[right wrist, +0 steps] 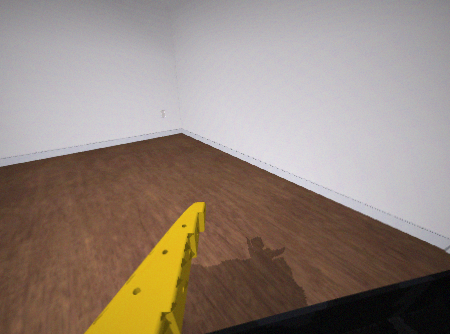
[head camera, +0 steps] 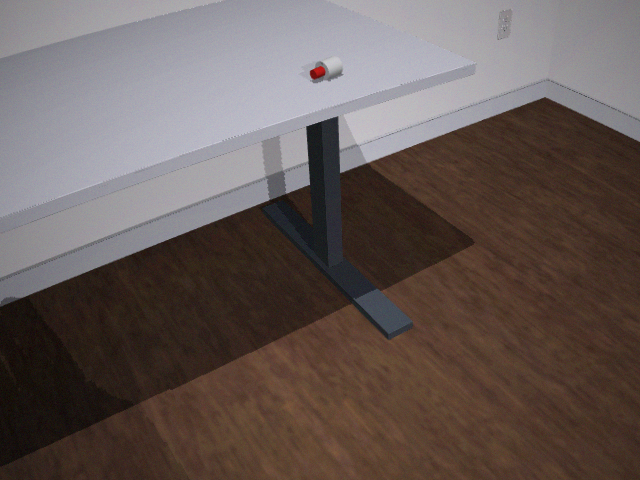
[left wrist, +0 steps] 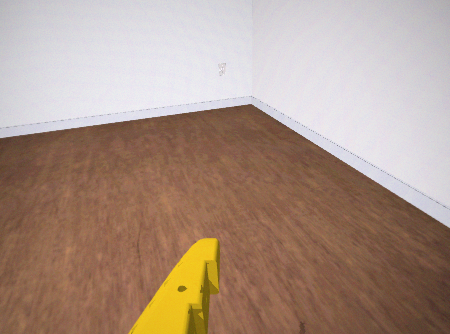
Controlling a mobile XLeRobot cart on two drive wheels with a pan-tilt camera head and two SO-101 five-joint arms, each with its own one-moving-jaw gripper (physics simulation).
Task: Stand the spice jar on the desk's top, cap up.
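Frame: origin at the left arm's base, x ahead, y left, z up, level; metres.
Seen in the pictures: left hand at its tool point: [left wrist: 218, 258]; right hand at its tool point: [right wrist: 205, 212].
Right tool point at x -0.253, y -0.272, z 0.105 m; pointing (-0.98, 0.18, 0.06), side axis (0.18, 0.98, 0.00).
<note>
Pixels of each thing's top centre, then the offset from my right tool point to it. "*": a spot on its surface instead. Level surfaces: height alone.
- spice jar at its top centre: [head camera: 324, 60] dx +1.392, dy +0.110, dz -0.123 m
- desk at its surface level: dz -0.160 m
- dark desk leg at a spot on its surface: [head camera: 325, 191] * dx +1.660, dy +0.120, dz -0.591 m
The spice jar [head camera: 331, 67], a white cylinder with a red cap, lies on its side on the desk [head camera: 170, 87], near its right end, a little in from the front edge. Its red cap points left and toward the front in the head view. My left gripper [left wrist: 218, 255] shows one notched yellow jaw over the floor, so it is fully open and empty. My right gripper [right wrist: 204, 217] also shows one notched yellow jaw and is fully open and empty. Neither gripper shows in the head view, and the jar shows in neither wrist view.
A dark desk leg [head camera: 325, 191] with a long foot [head camera: 387, 312] stands on the brown floor below the jar. White walls meet in a corner beyond the desk, with an outlet [head camera: 504, 24] [left wrist: 222, 69] [right wrist: 163, 114]. A black surface [right wrist: 390, 305] crosses the right wrist view's lower right.
</note>
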